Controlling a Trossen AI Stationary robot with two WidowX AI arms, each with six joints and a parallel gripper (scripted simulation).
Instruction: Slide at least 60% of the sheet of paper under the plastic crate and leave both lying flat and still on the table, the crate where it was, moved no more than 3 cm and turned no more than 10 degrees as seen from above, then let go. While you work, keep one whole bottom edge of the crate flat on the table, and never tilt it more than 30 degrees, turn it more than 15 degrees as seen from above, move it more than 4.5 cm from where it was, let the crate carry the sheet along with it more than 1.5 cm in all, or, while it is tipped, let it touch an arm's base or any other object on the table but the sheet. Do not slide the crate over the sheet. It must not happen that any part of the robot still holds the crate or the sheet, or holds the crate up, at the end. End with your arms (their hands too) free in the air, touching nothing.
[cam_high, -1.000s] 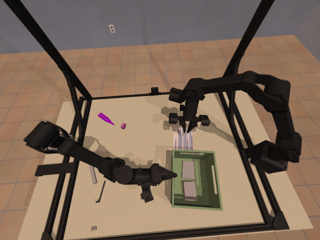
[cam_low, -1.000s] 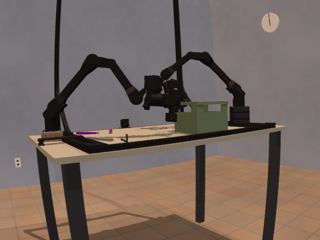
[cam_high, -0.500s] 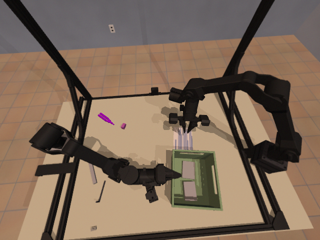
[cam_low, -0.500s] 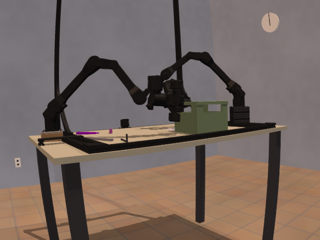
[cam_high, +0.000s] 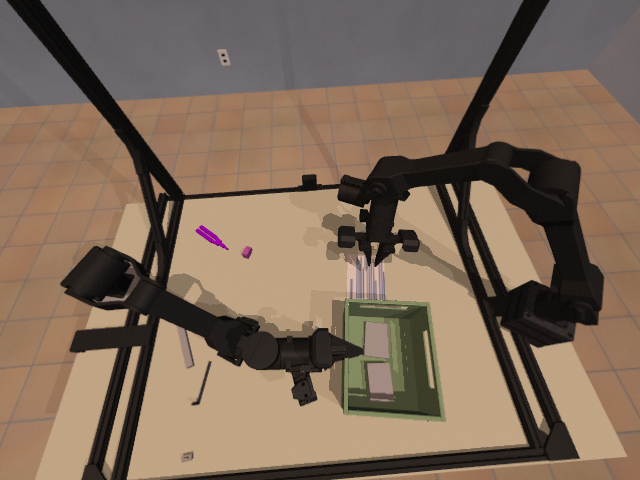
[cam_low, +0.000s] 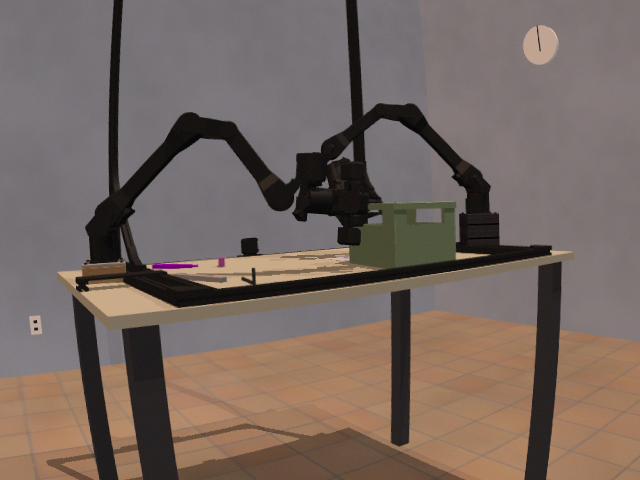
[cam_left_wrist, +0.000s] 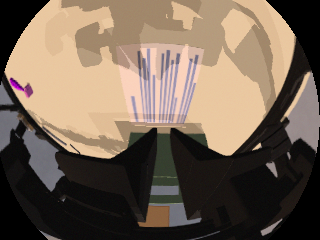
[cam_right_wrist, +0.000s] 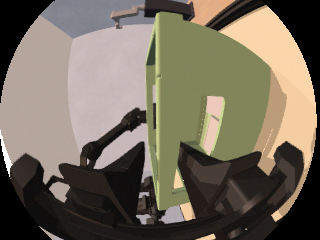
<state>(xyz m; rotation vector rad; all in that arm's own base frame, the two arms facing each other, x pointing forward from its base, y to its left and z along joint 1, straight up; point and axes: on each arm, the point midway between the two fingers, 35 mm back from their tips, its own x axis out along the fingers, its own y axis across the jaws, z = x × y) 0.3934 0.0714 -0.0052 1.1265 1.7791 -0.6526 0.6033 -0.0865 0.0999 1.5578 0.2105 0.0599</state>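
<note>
Right now the sheet of paper is 100 mm below my left hand, 30 mm ahead of it and 10 mm to the right of it. Round my left hand: grey bar 470 mm to the right, 220 mm ahead, 100 mm below; then green plastic crate 230 mm ahead, 30 mm below, 20 mm to the left; then small purple block 350 mm to the right, 90 mm below, 30 mm behind.
</note>
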